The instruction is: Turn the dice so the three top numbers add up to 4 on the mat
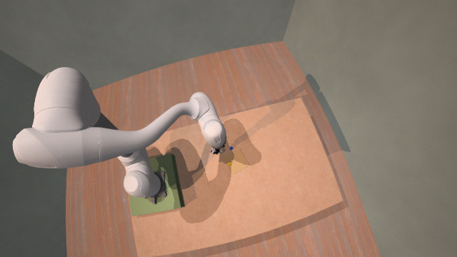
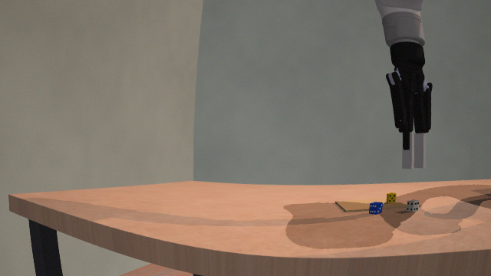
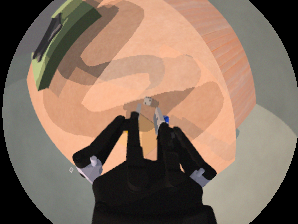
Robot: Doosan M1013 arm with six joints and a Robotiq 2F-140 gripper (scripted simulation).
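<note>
Right now my hand is 10 cm above the white die. Round my hand: yellow die: 4 cm ahead, 9 cm to the right, 10 cm below; tan mat: 9 cm ahead, 9 cm to the right, 11 cm below; blue die: 7 cm ahead, 2 cm to the left, 10 cm below.
</note>
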